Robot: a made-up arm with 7 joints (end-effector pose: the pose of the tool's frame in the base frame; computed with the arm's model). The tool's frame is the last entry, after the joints. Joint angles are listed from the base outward.
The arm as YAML. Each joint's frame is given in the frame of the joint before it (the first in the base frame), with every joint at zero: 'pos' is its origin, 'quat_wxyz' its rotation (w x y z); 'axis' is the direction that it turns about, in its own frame. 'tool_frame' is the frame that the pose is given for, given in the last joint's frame.
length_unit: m
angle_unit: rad
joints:
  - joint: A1
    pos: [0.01, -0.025, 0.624]
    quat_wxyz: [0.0, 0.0, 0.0, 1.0]
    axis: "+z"
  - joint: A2
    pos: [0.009, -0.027, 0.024]
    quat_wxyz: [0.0, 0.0, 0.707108, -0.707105]
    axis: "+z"
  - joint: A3
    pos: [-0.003, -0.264, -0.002]
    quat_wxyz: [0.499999, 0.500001, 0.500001, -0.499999]
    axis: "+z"
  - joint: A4
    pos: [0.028, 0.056, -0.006]
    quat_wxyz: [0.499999, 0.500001, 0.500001, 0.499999]
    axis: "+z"
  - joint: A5
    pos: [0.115, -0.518, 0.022]
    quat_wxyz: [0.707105, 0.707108, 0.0, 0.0]
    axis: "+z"
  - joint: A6
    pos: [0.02, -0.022, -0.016]
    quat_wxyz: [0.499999, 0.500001, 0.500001, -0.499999]
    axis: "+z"
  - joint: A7
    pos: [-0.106, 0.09, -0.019]
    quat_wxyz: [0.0, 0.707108, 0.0, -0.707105]
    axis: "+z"
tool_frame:
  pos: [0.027, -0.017, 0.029]
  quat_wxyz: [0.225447, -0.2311, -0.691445, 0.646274]
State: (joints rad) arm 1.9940 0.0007 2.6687 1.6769 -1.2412 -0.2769 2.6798
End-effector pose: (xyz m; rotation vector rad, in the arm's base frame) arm 0.0268 -0.7015 1.1052 -0.1567 -0.7661 0.2411
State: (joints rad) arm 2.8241 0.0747 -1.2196 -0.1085 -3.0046 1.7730 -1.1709
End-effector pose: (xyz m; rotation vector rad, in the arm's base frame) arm 0.1077 0.1810 0.2891 1.7526 -0.2490 2.4990
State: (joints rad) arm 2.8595 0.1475 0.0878 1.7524 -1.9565 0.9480 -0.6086
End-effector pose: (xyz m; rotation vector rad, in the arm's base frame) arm -0.7232 0.1651 1.0493 -2.8183 -0.6992 0.2347
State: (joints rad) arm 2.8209 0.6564 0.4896 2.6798 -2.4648 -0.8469 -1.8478
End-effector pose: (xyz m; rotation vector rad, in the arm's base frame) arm -0.6504 -0.0433 1.0323 -0.7205 -1.3596 -0.8645
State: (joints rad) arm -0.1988 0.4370 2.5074 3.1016 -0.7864 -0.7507 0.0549
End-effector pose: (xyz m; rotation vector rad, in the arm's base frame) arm 0.4017 -0.2471 1.3236 -0.1504 -2.0276 0.8430
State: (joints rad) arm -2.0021 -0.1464 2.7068 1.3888 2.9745 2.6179 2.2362
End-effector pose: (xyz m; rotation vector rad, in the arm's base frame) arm 0.4679 0.3178 0.9716 -1.3664 -1.2365 -0.0164
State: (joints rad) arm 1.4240 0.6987 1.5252 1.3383 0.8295 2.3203 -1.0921
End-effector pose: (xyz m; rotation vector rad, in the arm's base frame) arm -0.5484 0.1080 0.7979 -0.1804 -0.0568 0.6965
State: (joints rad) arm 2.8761 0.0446 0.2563 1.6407 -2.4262 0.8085 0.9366
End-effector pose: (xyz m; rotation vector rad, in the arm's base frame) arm -0.6992 0.0045 1.0706 1.8944 1.6094 -1.7590
